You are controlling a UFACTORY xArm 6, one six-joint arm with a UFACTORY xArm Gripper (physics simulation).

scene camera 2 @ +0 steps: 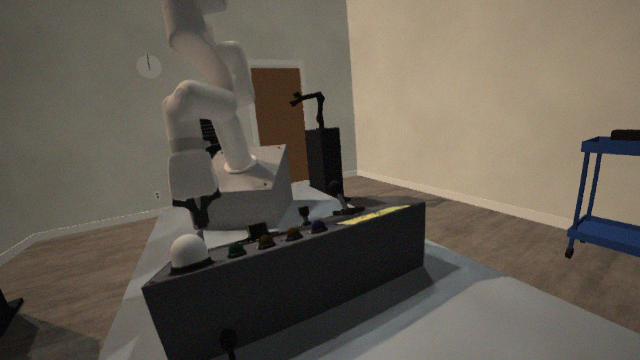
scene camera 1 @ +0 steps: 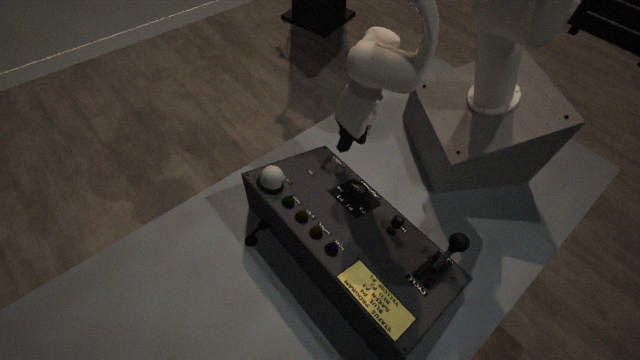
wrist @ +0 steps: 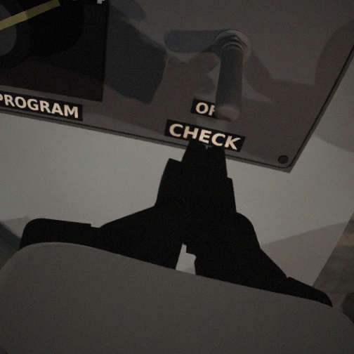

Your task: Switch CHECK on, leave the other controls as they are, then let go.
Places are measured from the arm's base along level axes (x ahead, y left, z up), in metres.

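Pixels of known places: gripper, fingertip midpoint: [scene camera 2: 203,227] [scene camera 1: 342,149]; arm's base at its link origin: [scene camera 2: 240,164] [scene camera 1: 493,97].
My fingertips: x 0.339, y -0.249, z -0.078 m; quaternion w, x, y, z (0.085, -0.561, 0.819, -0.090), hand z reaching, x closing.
Note:
For each thing: its middle in the pictures, then the offset to it from my fingertips. "spot": a spot on its surface instead.
- dark control box at the middle of its body: [scene camera 2: 293,242] [scene camera 1: 354,229] dx +0.156, dy +0.140, dz -0.037 m
- PROGRAM knob at the middle of its body: [scene camera 1: 359,188] dx +0.074, dy +0.098, dz -0.003 m
- small black-capped switch at the middle of its body: [scene camera 1: 393,227] [scene camera 2: 305,218] dx +0.108, dy +0.213, dz -0.019 m
- white dome at a spot on its surface: [scene camera 2: 189,251] [scene camera 1: 264,180] spot: dx +0.220, dy -0.068, dz +0.053 m
- yellow label at a spot on its surface: [scene camera 1: 377,300] spot: dx +0.286, dy +0.264, dz +0.020 m
The CHECK toggle [wrist: 230,82] is a grey lever near the corner of the dark control box [scene camera 1: 380,250] [scene camera 2: 300,280]. In the wrist view it leans toward the CHECK label [wrist: 205,136] and partly covers the small label beside it, which starts with "O". My gripper [wrist: 195,166] [scene camera 1: 343,148] [scene camera 2: 201,227] is shut and empty. Its fingertips are over the box's edge at the CHECK label in the wrist view, a short way from the lever's tip and apparently above the panel. In scene camera 1 the toggle is dim and hard to make out.
The PROGRAM knob [scene camera 1: 357,188] is beside the toggle. A small black-capped switch [scene camera 1: 397,221] and the CYCLE lever [scene camera 1: 458,242] stand further along. A white dome [scene camera 1: 271,178] [scene camera 2: 189,251], several coloured domes and a yellow label [scene camera 1: 377,300] are also on the box.

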